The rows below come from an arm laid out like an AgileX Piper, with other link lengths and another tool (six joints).
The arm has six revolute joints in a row. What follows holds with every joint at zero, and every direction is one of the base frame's. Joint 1 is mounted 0.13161 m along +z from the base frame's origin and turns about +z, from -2.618 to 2.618 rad. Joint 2 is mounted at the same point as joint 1 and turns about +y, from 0 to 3.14 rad. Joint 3 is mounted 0.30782 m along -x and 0.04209 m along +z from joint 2 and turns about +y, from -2.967 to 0 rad. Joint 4 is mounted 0.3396 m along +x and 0.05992 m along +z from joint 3 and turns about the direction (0.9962, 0, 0.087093), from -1.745 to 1.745 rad. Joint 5 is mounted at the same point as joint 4 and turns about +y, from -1.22 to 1.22 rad. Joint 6 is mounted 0.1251 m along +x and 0.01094 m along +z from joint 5 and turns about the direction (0.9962, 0, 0.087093), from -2.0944 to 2.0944 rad. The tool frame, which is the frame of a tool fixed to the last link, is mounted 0.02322 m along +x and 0.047 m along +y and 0.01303 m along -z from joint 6; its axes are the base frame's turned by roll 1.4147, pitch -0.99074 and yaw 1.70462 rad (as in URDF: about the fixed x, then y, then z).
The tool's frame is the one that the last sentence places.
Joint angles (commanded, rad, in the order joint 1, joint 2, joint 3, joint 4, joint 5, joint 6), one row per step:
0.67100, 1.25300, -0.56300, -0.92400, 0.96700, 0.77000
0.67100, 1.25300, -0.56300, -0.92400, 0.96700, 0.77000
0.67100, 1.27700, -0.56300, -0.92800, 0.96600, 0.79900
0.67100, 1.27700, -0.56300, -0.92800, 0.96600, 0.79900
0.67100, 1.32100, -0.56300, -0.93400, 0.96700, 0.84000
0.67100, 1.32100, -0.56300, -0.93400, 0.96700, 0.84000
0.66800, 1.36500, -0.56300, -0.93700, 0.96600, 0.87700
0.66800, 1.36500, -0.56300, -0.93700, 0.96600, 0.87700
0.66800, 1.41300, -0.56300, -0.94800, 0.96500, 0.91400
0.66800, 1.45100, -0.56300, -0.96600, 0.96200, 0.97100
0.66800, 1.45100, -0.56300, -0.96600, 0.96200, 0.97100
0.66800, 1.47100, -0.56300, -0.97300, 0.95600, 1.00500
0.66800, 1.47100, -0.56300, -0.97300, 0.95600, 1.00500
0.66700, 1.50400, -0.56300, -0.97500, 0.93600, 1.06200
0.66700, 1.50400, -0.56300, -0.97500, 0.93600, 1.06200
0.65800, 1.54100, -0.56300, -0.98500, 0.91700, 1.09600
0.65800, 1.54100, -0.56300, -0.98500, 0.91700, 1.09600
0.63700, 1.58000, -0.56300, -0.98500, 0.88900, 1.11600
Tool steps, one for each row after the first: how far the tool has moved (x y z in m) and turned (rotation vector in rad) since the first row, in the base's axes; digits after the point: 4 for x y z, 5 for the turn. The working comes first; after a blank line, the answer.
Tool pose at each row, in the base's axes (x y z in m, rotation vector in rad; the steps are taken from these numbers as rounded here):
0.2494, 0.1209, 0.1263, 2.11978, 1.19377, 0.40185
0.2494, 0.1209, 0.1263, 2.11978, 1.19377, 0.40185
0.2506, 0.1217, 0.1202, 2.13057, 1.17629, 0.38815
0.2506, 0.1217, 0.1202, 2.13057, 1.17629, 0.38815
0.2520, 0.1222, 0.1087, 2.14178, 1.15385, 0.35458
0.2520, 0.1222, 0.1087, 2.14178, 1.15385, 0.35458
0.2530, 0.1219, 0.0969, 2.15413, 1.13171, 0.31883
0.2530, 0.1219, 0.0969, 2.15413, 1.13171, 0.31883
0.2539, 0.1215, 0.0844, 2.15452, 1.11752, 0.28324
0.2562, 0.1217, 0.0748, 2.16234, 1.08328, 0.27430
0.2562, 0.1217, 0.0748, 2.16234, 1.08328, 0.27430
0.2574, 0.1226, 0.0695, 2.17275, 1.06279, 0.27419
0.2574, 0.1226, 0.0695, 2.17275, 1.06279, 0.27419
0.2589, 0.1254, 0.0599, 2.20439, 1.02772, 0.27717
0.2589, 0.1254, 0.0599, 2.20439, 1.02772, 0.27717
0.2605, 0.1247, 0.0494, 2.21746, 1.01323, 0.26357
0.2605, 0.1247, 0.0494, 2.21746, 1.01323, 0.26357
0.2620, 0.1218, 0.0375, 2.24203, 0.99973, 0.23722

0.0000, 0.0000, 0.0000, 0.00000, 0.00000, 0.00000
0.0012, 0.0008, -0.0061, -0.00083, 0.00487, -0.01826
0.0012, 0.0008, -0.0061, -0.00083, 0.00487, -0.01826
0.0026, 0.0013, -0.0176, -0.01091, 0.01922, -0.04542
0.0026, 0.0013, -0.0176, -0.01091, 0.01922, -0.04542
0.0036, 0.0010, -0.0294, -0.02051, 0.03573, -0.07321
0.0036, 0.0010, -0.0294, -0.02051, 0.03573, -0.07321
0.0045, 0.0006, -0.0419, -0.03803, 0.05068, -0.09276
0.0068, 0.0008, -0.0515, -0.04129, 0.04514, -0.12060
0.0068, 0.0008, -0.0515, -0.04129, 0.04514, -0.12060
0.0080, 0.0017, -0.0568, -0.03610, 0.04129, -0.13710
0.0080, 0.0017, -0.0568, -0.03610, 0.04129, -0.13710
0.0095, 0.0045, -0.0664, -0.01404, 0.03901, -0.16731
0.0095, 0.0045, -0.0664, -0.01404, 0.03901, -0.16731
0.0111, 0.0038, -0.0769, -0.01104, 0.04684, -0.18377
0.0111, 0.0038, -0.0769, -0.01104, 0.04684, -0.18377
0.0126, 0.0009, -0.0888, -0.00339, 0.06764, -0.20524

